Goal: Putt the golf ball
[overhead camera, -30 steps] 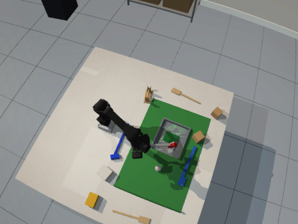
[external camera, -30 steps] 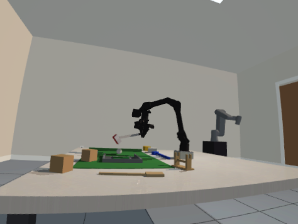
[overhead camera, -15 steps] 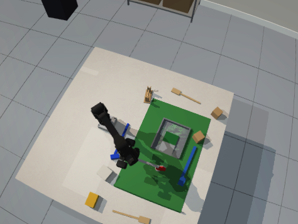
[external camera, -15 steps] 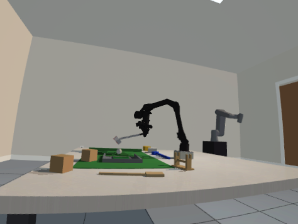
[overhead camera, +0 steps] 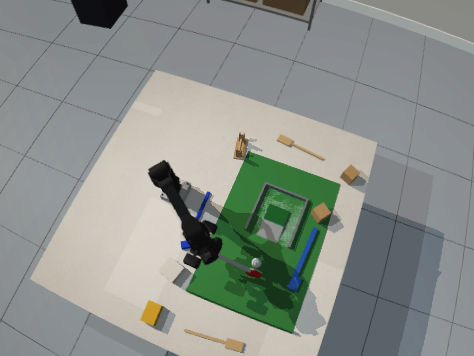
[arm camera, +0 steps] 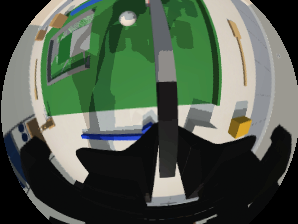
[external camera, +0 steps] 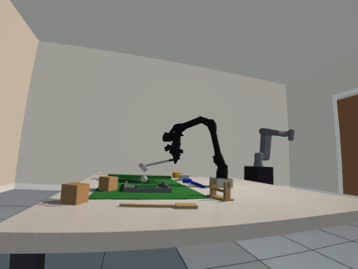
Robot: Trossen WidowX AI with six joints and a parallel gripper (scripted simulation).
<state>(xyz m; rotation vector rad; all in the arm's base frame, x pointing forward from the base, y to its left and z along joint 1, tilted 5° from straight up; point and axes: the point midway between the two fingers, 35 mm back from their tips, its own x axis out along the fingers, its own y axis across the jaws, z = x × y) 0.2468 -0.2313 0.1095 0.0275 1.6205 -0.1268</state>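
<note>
The red putter lies 12 cm ahead of my gripper tip and 1 cm to the right of it. From my gripper tip the other things lie so: white golf ball (22 cm ahead, 4 cm to the left, 11 cm below); then green mat (24 cm ahead, 18 cm to the left, 13 cm below); then white block (11 cm behind, 11 cm to the right, 11 cm below).
</note>
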